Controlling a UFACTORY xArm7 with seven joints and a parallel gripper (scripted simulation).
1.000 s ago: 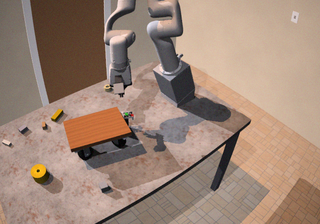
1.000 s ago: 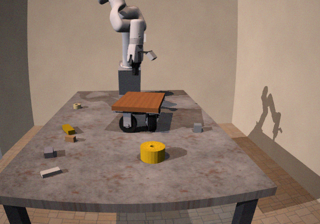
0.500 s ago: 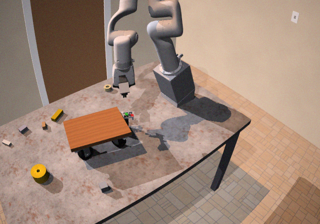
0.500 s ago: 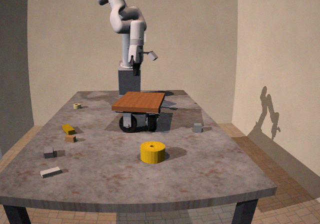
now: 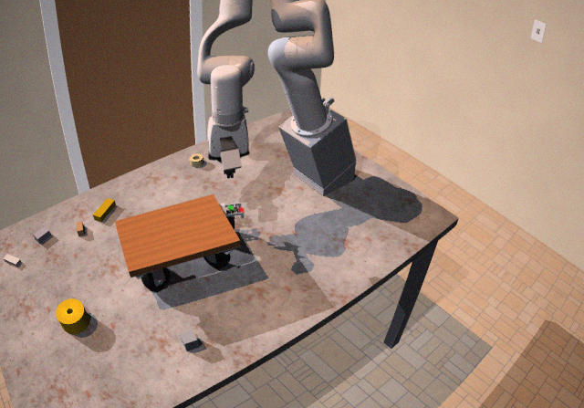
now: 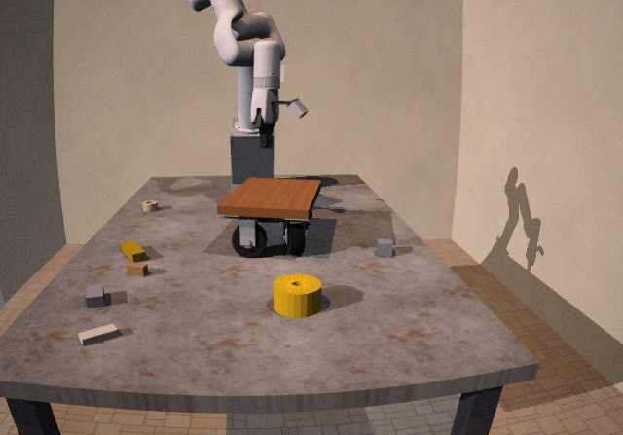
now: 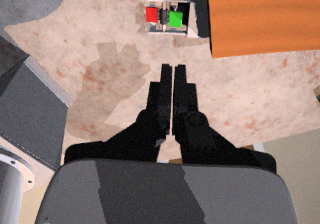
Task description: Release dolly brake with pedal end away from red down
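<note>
Now: hand 10 mm past the brake pedal, 10 mm to the right of it and 140 mm above it. Also, from my hand: grey cube (340 mm ahead, 230 mm to the left, 210 mm below); orange block (380 mm ahead, 330 mm to the right, 210 mm below); ring (130 mm behind, 360 mm to the right, 210 mm below).
</note>
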